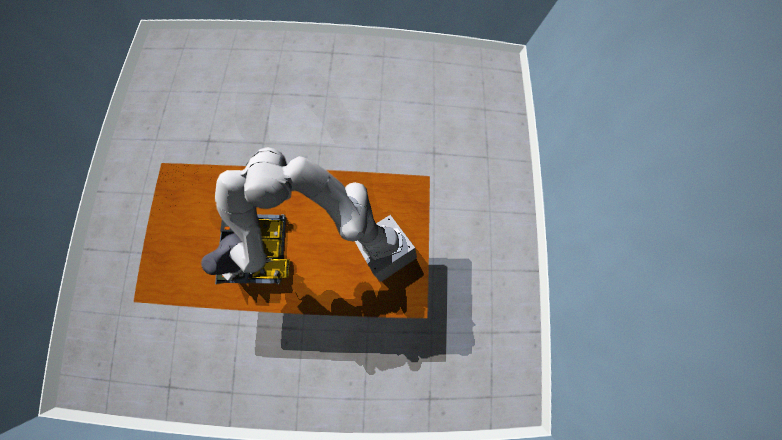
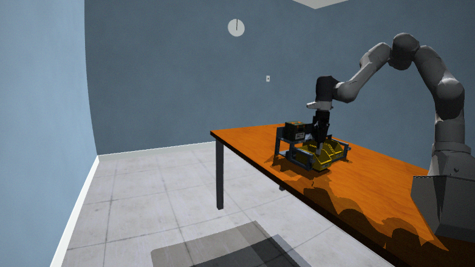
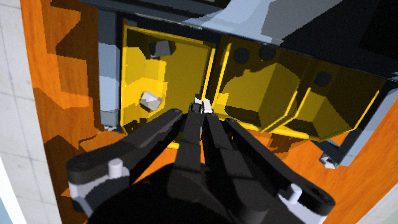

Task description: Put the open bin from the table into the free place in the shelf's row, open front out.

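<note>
Right now my hand is 150 mm short of the dark box, 30 mm to the right of it and 60 mm below it.
</note>
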